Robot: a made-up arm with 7 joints.
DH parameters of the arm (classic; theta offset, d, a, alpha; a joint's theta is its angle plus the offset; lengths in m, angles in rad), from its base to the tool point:
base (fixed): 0 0 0 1.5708
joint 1: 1.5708 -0.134 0 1.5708
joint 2: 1.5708 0 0 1.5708
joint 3: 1.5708 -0.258 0 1.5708
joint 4: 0 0 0 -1.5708
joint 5: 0 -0.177 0 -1.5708
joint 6: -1.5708 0 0 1.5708
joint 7: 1.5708 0 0 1.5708
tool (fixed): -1.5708 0 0 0
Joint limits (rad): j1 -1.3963..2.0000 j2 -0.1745..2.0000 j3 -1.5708..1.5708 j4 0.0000..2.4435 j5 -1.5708..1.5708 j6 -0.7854..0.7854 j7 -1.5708..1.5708
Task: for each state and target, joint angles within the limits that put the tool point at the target. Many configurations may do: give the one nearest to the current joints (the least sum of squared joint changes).
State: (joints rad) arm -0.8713 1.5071 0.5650 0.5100 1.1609 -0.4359 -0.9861
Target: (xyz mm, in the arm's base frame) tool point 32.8 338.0 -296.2
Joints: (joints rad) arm -0.4757 0.6442 0.0848 1.2066 1.1609 -0.4359 -0.9861
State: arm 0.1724 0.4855 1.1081 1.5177 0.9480 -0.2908 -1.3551
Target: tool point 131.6 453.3 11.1
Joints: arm 0.5668 0.9827 0.8230 1.3331 0.9480 -0.2908 -1.3551
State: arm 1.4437 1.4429 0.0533 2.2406 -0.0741 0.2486 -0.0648
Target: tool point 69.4 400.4 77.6
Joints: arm 1.0703 0.9239 0.9498 1.7478 -0.0741 0.2486 -0.0648
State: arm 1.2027 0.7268 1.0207 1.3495 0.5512 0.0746 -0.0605
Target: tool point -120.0 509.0 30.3
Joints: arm 1.5332 1.5355 1.3811 0.8820 0.5512 0.0746 -0.0605
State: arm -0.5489 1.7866 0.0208 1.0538 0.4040 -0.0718 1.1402
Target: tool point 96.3 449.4 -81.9
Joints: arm -0.5941 1.9162 -0.7621 1.3773 0.4040 -0.0718 1.1402
